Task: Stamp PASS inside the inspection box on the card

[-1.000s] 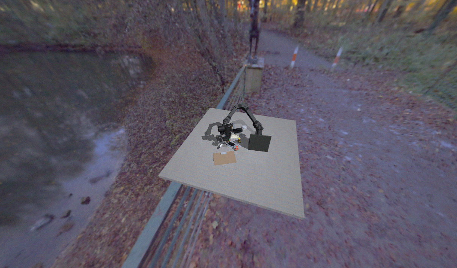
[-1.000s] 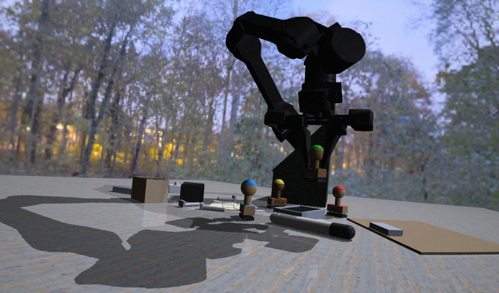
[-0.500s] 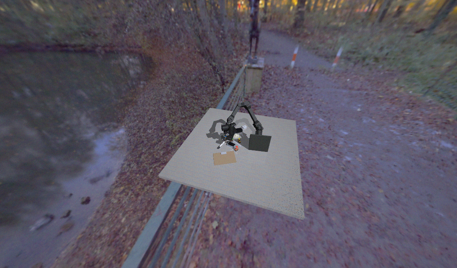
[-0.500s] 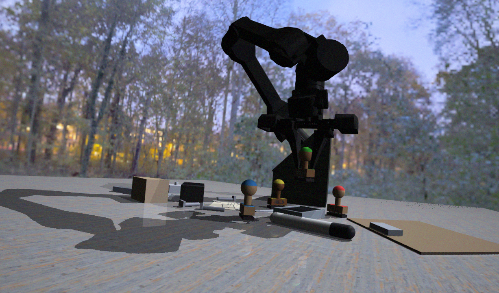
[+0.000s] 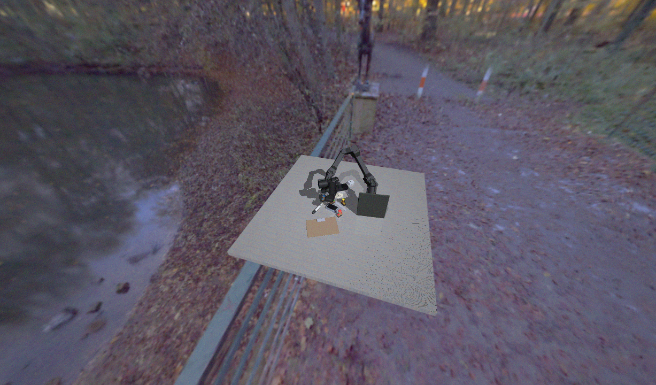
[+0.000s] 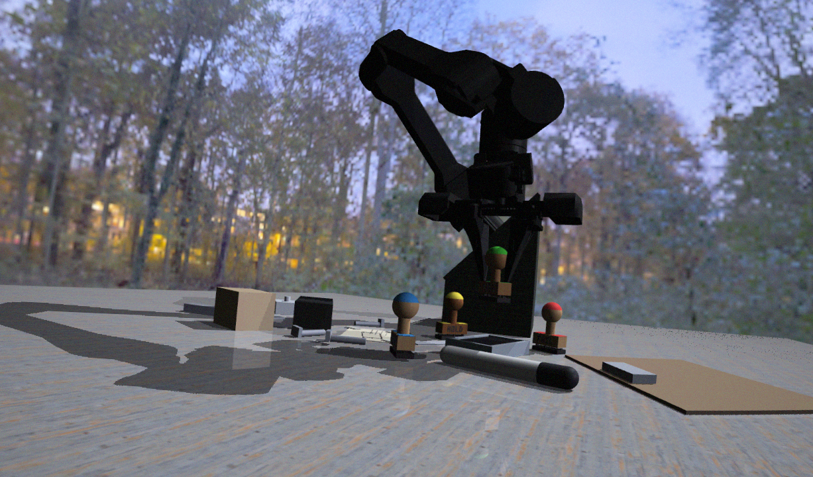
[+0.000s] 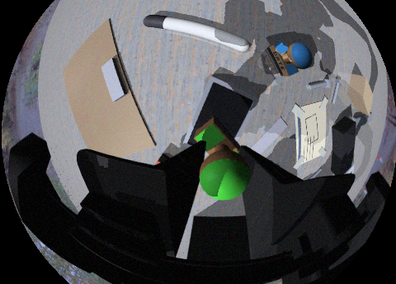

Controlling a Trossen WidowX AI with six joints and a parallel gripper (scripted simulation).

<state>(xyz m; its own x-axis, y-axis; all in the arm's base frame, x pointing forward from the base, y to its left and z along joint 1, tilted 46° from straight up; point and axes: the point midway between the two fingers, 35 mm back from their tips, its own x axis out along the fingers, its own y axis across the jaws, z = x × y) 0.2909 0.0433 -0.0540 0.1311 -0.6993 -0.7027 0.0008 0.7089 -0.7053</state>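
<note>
The ink pad is 8 cm below my gripper tip. Round my gripper tip: yellow-topped hold stamp: 8 cm behind, 7 cm to the right, 6 cm below; green-topped stamp: right at my gripper tip; red-topped fail stamp: 8 cm behind, 6 cm to the left, 6 cm below.
</note>
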